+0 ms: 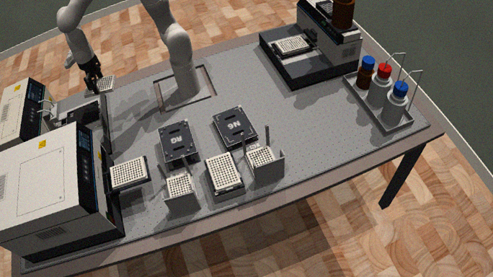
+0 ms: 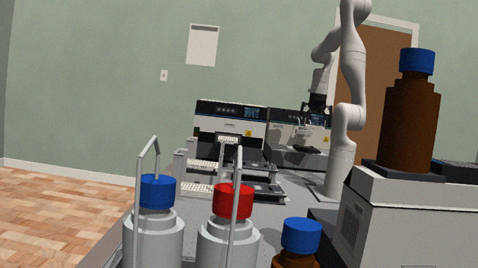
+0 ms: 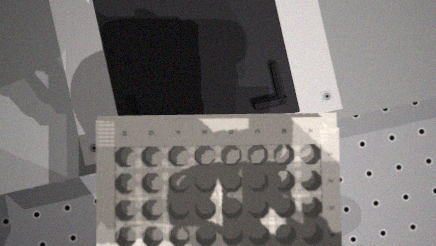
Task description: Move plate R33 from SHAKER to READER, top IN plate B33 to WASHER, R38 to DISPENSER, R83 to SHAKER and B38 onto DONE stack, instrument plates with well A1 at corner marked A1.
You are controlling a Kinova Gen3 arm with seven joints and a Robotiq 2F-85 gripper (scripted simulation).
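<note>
Now: the washer nest 140 mm to the right of my hand and 130 mm below it. From my hand the other things lie so: washer head (240 mm to the right, 60 mm below); then regrip nest RG (250 mm ahead, 240 mm to the left, 160 mm below); then dark reader tray (370 mm ahead, 60 mm to the left, 110 mm below).
</note>
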